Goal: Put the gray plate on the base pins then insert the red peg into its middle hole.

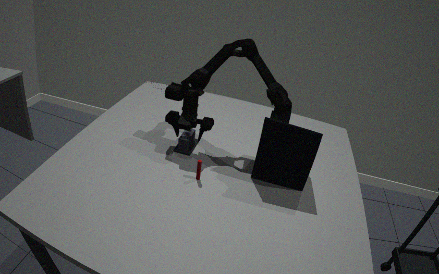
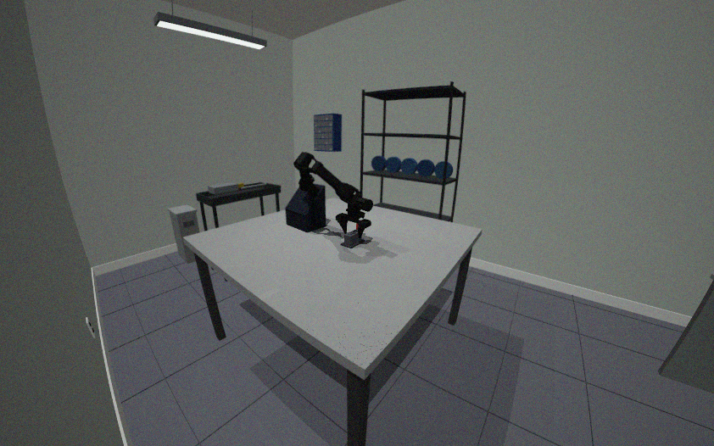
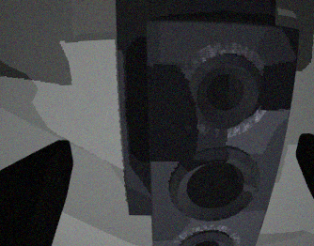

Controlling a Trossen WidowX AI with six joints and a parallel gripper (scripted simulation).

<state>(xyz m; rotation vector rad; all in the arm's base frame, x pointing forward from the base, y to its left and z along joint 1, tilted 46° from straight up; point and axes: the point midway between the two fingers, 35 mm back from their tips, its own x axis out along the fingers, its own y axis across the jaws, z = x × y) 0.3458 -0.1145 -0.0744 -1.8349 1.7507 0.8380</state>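
Right now my gripper tip is 10 mm short of the gray plate and 10 mm below it. Also, from my gripper tip: red peg 120 mm behind, 170 mm to the left.
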